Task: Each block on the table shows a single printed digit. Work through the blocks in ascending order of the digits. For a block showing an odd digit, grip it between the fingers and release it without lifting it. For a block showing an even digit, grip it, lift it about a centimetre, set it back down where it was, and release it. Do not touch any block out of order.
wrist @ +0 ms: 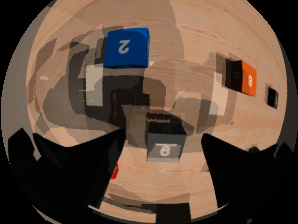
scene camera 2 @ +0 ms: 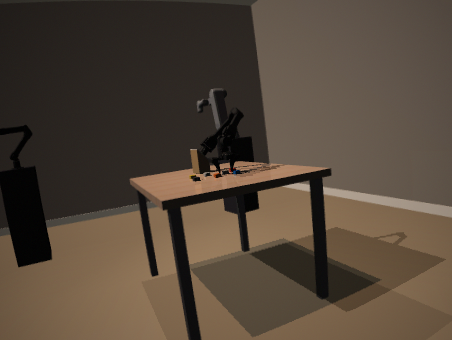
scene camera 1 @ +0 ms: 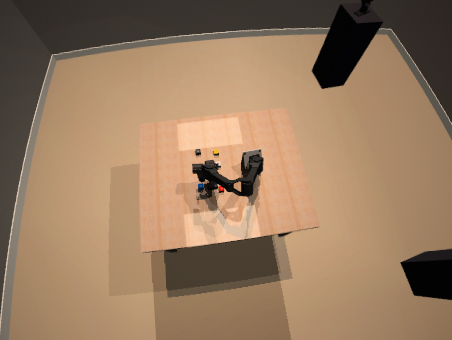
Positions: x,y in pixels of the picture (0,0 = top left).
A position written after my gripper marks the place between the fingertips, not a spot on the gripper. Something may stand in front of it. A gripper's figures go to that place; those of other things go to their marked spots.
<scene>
My gripper (wrist: pixel 165 136) is 0.10 m from the lens. A blue block (wrist: pixel 129 48) is 0.08 m from the lens.
</scene>
